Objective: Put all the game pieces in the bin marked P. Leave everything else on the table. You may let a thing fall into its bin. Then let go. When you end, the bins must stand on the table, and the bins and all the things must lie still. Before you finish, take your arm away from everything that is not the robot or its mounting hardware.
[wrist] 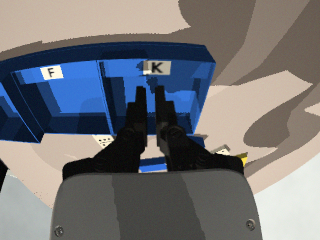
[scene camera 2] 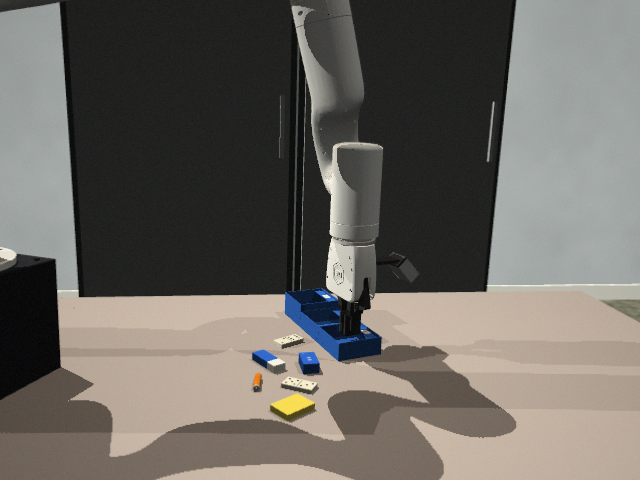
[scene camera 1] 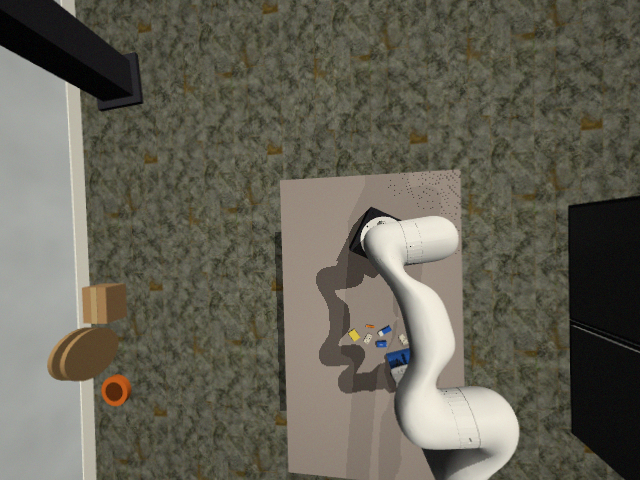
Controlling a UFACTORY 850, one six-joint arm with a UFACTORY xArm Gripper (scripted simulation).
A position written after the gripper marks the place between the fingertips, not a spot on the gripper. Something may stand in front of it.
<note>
In view: the gripper [scene camera 2: 349, 333], a blue bin row [scene camera 2: 321, 307] and a yellow block [scene camera 2: 296, 405].
The blue bin row also shows in the wrist view [wrist: 55, 105]. The gripper shows as well in the wrist view [wrist: 150, 99].
</note>
